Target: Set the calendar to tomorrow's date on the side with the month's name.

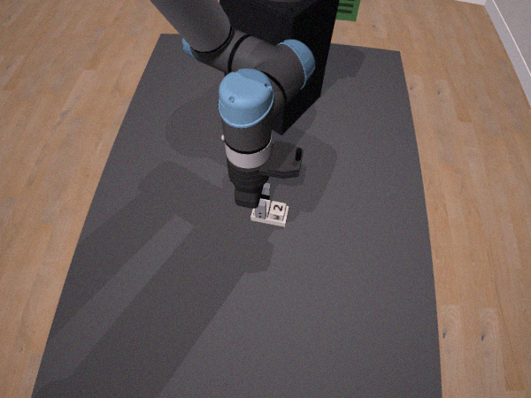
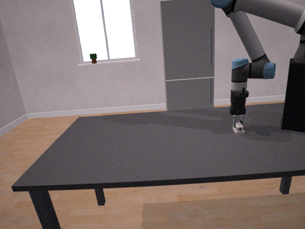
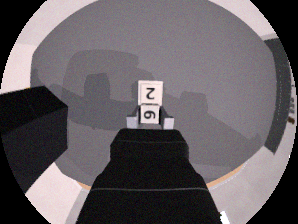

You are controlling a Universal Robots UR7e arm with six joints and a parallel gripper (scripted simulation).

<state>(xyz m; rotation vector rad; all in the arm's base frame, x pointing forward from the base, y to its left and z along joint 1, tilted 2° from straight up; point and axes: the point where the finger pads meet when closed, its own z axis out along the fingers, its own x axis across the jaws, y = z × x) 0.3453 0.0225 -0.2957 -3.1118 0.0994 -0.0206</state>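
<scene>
Right now my hand is 2 cm to the right of the white calendar tray and 3 cm above it.
</scene>
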